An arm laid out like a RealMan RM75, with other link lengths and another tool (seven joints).
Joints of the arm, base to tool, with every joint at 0 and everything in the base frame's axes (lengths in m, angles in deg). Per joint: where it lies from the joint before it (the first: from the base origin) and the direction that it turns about. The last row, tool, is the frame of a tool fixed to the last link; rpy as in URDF.
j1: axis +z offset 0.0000 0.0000 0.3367
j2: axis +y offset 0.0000 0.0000 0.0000
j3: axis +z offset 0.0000 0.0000 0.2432
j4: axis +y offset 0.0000 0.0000 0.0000
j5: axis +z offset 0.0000 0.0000 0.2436
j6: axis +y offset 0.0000 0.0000 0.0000
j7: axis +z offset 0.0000 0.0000 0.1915
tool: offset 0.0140 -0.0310 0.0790 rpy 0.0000 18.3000 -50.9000
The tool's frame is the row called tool.
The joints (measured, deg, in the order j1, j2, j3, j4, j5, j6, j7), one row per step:
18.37 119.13 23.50 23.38 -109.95 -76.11 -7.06
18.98 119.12 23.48 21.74 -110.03 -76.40 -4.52
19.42 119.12 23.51 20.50 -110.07 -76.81 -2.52
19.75 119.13 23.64 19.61 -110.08 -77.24 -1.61
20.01 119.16 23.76 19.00 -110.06 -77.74 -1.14
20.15 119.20 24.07 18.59 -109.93 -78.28 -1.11
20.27 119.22 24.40 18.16 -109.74 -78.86 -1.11
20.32 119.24 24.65 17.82 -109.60 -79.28 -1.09
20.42 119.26 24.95 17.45 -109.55 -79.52 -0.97
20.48 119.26 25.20 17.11 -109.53 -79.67 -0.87
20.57 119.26 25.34 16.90 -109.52 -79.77 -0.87
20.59 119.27 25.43 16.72 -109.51 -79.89 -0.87
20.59 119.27 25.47 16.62 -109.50 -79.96 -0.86
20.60 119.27 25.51 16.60 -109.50 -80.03 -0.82
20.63 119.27 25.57 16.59 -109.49 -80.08 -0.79
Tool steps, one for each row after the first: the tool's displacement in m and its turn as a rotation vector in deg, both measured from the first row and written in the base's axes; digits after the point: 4 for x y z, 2 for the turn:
0.0033 0.0027 0.0032 -0.28 0.95 0.18
0.0055 0.0046 0.0065 -0.33 1.82 0.38
0.0065 0.0062 0.0102 -0.05 2.01 0.60
0.0063 0.0073 0.0136 0.36 2.07 0.91
0.0065 0.0082 0.0179 1.10 2.00 1.04
0.0071 0.0088 0.0229 1.93 1.90 1.12
0.0080 0.0091 0.0266 2.54 1.82 1.13
0.0090 0.0097 0.0297 2.99 1.76 1.09
0.0103 0.0102 0.0322 3.33 1.65 1.00
0.0107 0.0107 0.0337 3.55 1.52 1.01
0.0112 0.0107 0.0349 3.73 1.41 1.01
0.0116 0.0107 0.0356 3.82 1.35 0.99
0.0114 0.0107 0.0361 3.90 1.40 1.03
0.0113 0.0109 0.0366 3.98 1.45 1.05

